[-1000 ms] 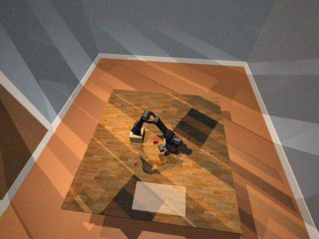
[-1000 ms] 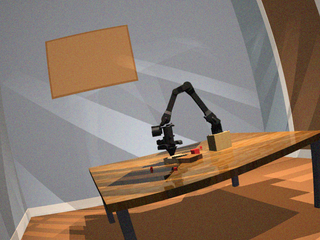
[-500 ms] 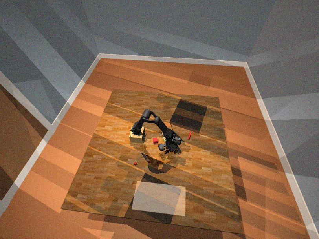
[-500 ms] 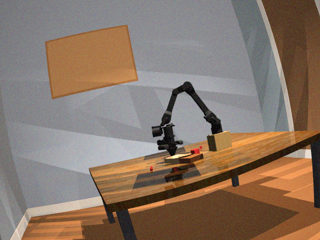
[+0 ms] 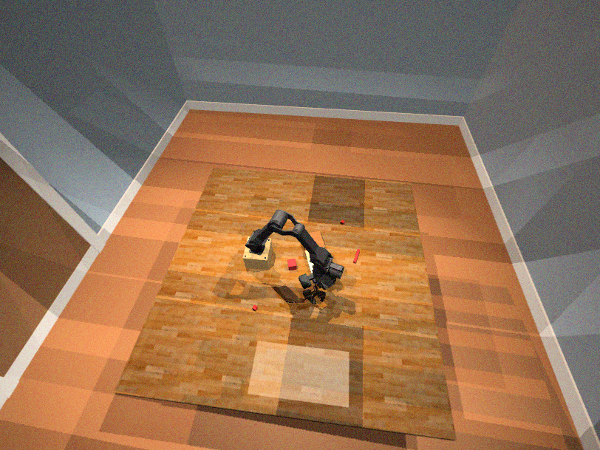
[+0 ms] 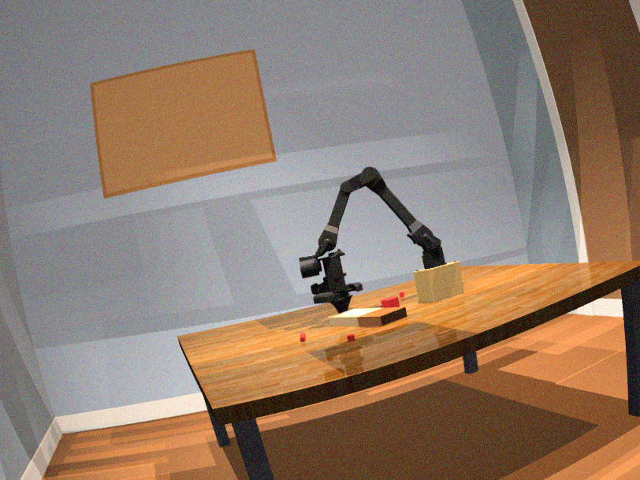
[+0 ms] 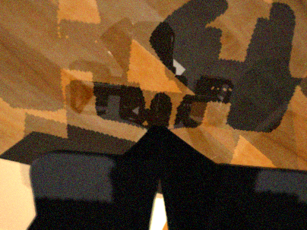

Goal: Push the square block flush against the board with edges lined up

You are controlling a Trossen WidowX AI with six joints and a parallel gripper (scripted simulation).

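Right now the red cube is 15 cm behind my gripper tip, 5 cm to the left of it and 1 cm above it. From my gripper tip the other things lie so: pale flat block (3 cm behind, 10 cm to the left, 1 cm above); brown board (9 cm behind, 21 cm to the left, 1 cm above); red stick (15 cm ahead, 21 cm to the left).
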